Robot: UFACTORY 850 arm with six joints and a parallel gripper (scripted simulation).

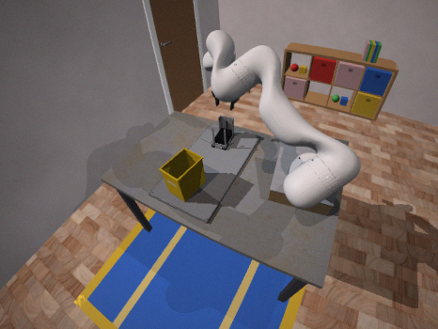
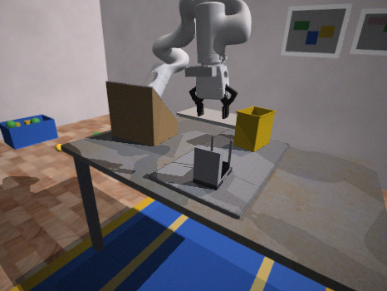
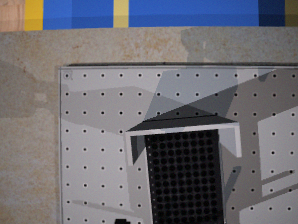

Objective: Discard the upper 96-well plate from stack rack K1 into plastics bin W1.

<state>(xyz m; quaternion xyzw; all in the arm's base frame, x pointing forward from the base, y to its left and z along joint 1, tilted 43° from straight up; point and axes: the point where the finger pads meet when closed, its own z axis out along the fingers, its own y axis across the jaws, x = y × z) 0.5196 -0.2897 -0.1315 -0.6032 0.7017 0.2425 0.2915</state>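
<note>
Now: hand 21 cm above the black 96-well plate, 2 cm to the right of it and 1 cm short of it. The rest, counted from my hand: yellow plastics bin (43 cm to the left, 16 cm below, 7 cm ahead).
</note>
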